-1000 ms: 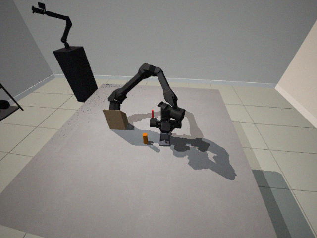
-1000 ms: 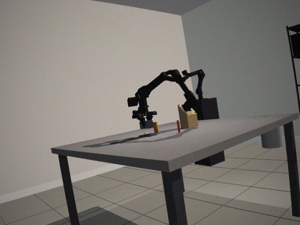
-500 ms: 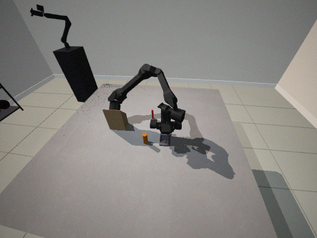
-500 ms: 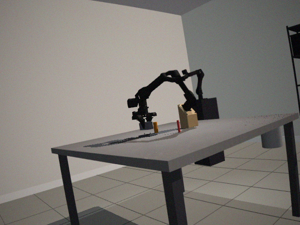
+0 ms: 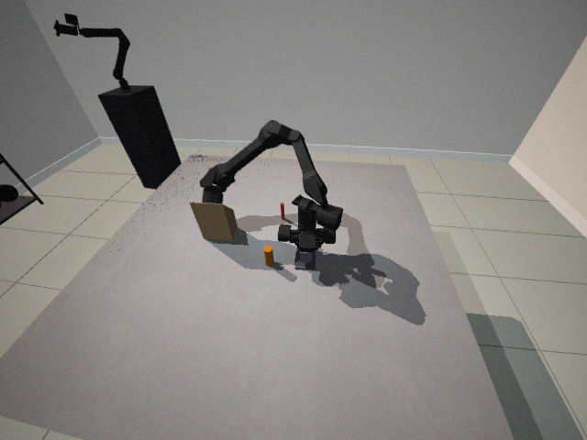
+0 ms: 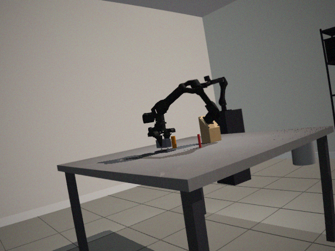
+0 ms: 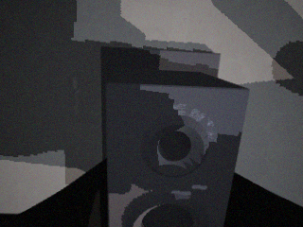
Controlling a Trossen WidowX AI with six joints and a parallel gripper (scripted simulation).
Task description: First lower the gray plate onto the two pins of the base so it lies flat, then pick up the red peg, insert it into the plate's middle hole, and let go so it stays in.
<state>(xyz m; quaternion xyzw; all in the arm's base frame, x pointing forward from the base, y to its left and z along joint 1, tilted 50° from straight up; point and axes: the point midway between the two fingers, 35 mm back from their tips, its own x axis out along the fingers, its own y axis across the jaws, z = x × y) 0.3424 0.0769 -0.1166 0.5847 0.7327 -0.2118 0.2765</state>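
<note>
My gripper tip is now 180 mm to the right of the red peg, 140 mm past it and 10 mm below it. Also, from my gripper tip: orange cylinder: 120 mm behind, 60 mm to the right, 10 mm above; then gray plate: 30 mm above.
</note>
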